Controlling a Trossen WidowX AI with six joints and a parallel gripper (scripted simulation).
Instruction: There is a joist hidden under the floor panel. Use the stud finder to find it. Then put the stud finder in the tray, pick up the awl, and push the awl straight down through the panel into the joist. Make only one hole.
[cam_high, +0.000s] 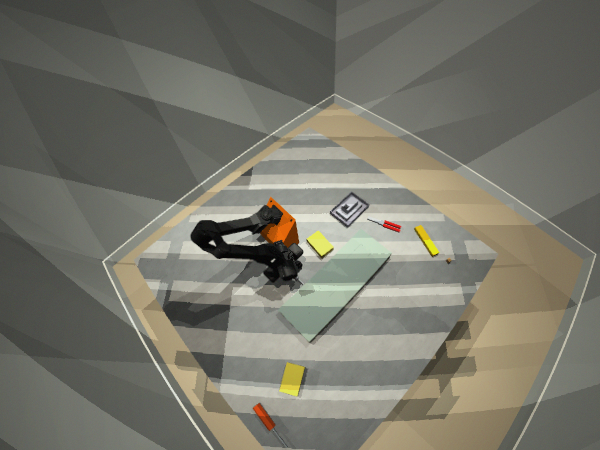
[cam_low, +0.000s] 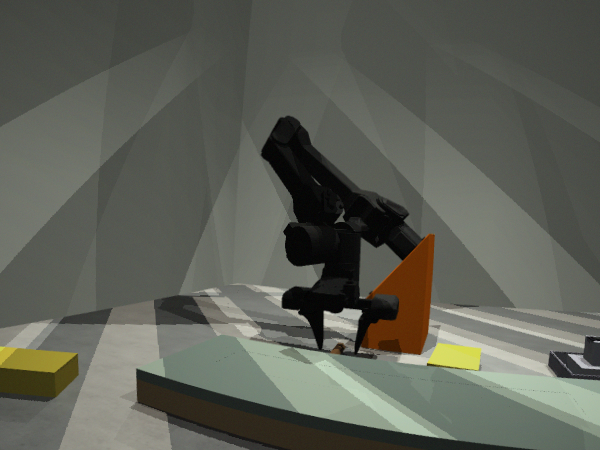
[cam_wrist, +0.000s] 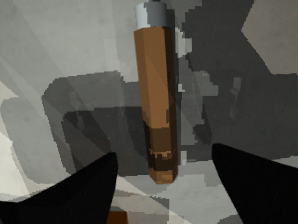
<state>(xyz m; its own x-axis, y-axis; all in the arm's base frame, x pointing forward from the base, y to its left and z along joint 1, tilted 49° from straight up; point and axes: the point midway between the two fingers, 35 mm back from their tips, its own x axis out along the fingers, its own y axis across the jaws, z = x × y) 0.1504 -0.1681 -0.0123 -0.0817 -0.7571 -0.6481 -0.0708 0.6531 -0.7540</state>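
The awl lies 6 cm ahead of my gripper tip and 1 cm to the left of it. From my gripper tip the other things lie so: stud finder (42 cm to the left, 5 cm above, 1 cm behind); yellow bar (57 cm to the left, 37 cm ahead, 1 cm above); dark-rimmed tray (43 cm to the left, 1 cm behind, 1 cm above).
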